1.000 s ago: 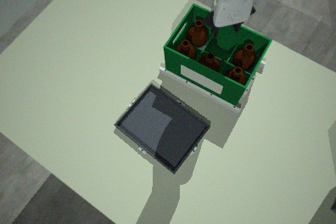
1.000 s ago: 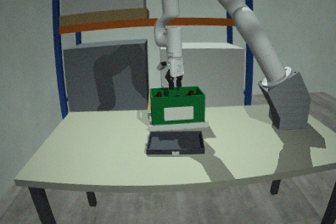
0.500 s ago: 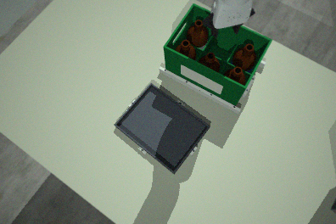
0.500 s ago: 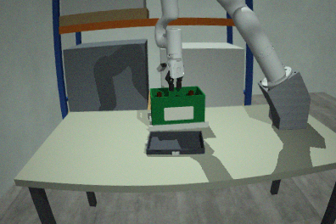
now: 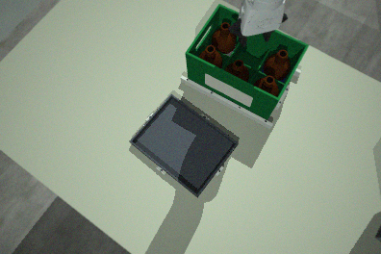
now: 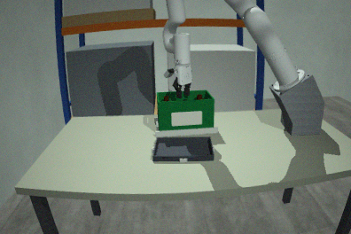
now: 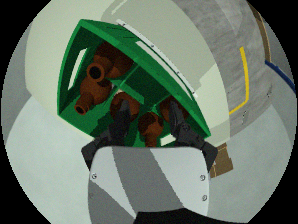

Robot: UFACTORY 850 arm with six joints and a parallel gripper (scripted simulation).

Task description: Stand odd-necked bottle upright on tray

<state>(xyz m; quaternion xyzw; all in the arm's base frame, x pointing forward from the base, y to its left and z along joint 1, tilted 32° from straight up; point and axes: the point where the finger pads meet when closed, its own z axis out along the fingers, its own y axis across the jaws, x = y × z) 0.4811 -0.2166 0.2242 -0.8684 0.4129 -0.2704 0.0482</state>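
My gripper is now 10 mm short of the green crate, 40 mm to the right of it and 90 mm above it. The rest, counted from my hand: dark grey tray (90 mm ahead, 310 mm to the left, 160 mm below).
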